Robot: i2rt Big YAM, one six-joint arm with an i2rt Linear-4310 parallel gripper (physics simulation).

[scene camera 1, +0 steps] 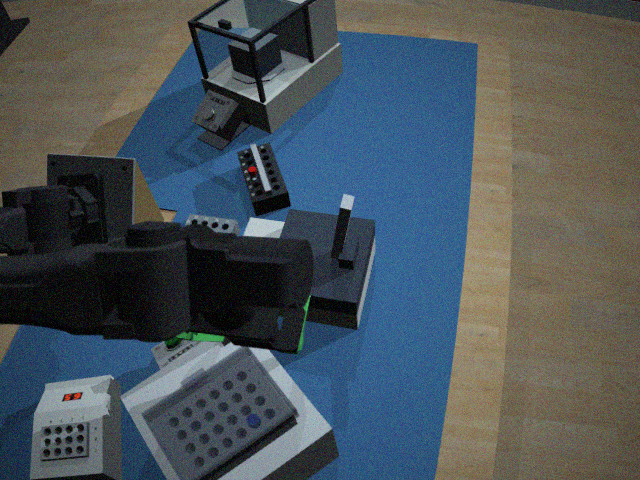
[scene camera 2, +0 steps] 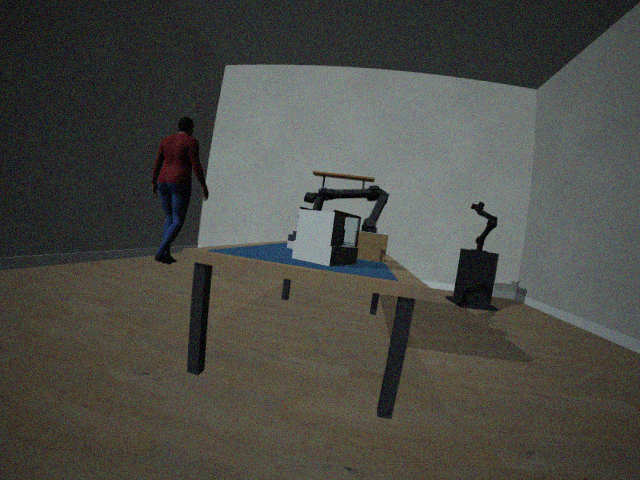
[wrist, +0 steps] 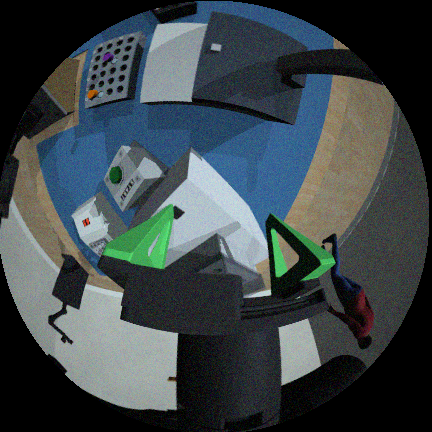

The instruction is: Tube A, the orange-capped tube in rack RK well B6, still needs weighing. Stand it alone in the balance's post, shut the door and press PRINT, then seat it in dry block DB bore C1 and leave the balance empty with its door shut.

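The orange-capped tube stands in a corner well of the grey rack. In scene camera 1, the arm hides most of the rack and that tube. My gripper is open and empty, above the white device with the grey well plate and away from the rack. In scene camera 2, my gripper is hidden behind the balance. The balance has a glass enclosure, with its small keypad panel in front. I cannot tell its door's state. The dry block has a red display and a grid of bores.
The white device holds a plate with one blue well. A green-button box sits beside it. A dark-lidded box has an upright handle. A black rack stands nearer the balance. A person is beyond the table.
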